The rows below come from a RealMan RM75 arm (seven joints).
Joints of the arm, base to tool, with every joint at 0 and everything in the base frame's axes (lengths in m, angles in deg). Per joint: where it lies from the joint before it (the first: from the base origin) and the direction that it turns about. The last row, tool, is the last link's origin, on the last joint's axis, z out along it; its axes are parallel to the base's.
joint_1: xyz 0 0 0.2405 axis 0 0 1
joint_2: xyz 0 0 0 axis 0 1 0
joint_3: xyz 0 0 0.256 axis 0 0 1
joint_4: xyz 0 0 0 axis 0 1 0
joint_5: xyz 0 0 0.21 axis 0 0 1
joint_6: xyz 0 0 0 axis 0 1 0
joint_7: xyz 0 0 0.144 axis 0 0 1
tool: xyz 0 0 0
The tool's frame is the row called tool.
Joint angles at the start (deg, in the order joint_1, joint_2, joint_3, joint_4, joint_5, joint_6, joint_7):
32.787 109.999 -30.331 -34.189 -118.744 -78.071 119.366
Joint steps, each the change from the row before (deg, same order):
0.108 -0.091 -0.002 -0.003 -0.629 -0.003 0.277
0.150 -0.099 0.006 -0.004 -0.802 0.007 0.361
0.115 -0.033 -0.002 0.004 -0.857 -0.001 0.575
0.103 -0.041 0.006 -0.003 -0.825 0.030 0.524
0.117 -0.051 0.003 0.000 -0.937 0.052 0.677
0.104 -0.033 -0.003 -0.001 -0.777 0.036 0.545
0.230 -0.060 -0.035 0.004 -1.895 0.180 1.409
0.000 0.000 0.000 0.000 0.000 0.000 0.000
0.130 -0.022 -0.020 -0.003 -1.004 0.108 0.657
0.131 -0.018 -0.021 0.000 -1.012 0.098 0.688
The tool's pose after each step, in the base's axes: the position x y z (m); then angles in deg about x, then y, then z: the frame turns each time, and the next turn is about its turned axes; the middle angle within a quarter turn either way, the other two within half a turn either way. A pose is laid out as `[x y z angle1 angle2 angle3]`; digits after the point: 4 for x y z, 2 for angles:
[0.3119 0.3746 0.0772 -142.56 -9.63 73.81]
[0.3126 0.3747 0.0771 -143.07 -9.08 73.75]
[0.3134 0.3743 0.0763 -143.66 -8.52 73.95]
[0.3144 0.3740 0.0756 -144.18 -7.94 74.12]
[0.3155 0.3737 0.0750 -144.76 -7.27 74.40]
[0.3164 0.3734 0.0744 -145.24 -6.72 74.62]
[0.3187 0.3727 0.0730 -146.38 -5.30 75.28]
[0.3187 0.3727 0.0730 -146.38 -5.30 75.28]
[0.3199 0.3723 0.0722 -146.96 -4.55 75.54]
[0.3212 0.3719 0.0714 -147.55 -3.79 75.84]

